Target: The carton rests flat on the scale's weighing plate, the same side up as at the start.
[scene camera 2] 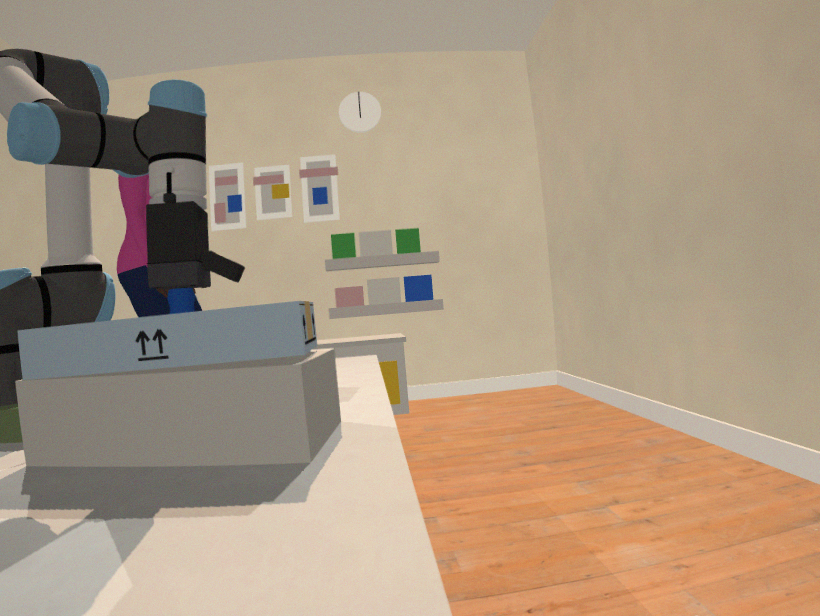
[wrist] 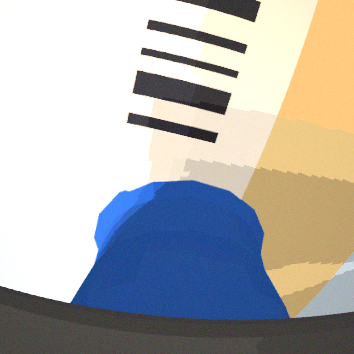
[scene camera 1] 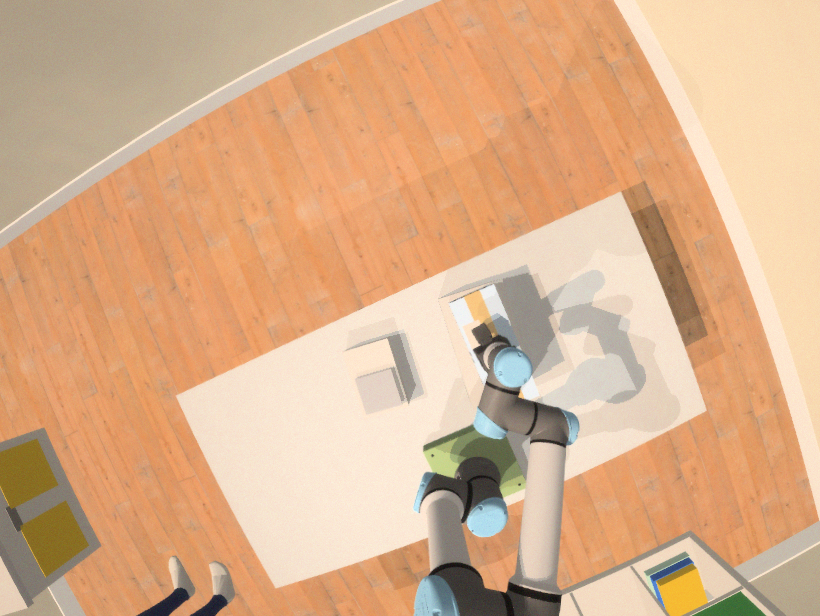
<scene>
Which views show the scale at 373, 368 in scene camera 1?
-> Scene camera 1 only.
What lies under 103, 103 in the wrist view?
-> A light blue carton.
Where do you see my suction cup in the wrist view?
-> At 182, 248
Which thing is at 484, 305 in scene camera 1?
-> A light blue carton.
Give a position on a beige block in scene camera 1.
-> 474, 386
</scene>
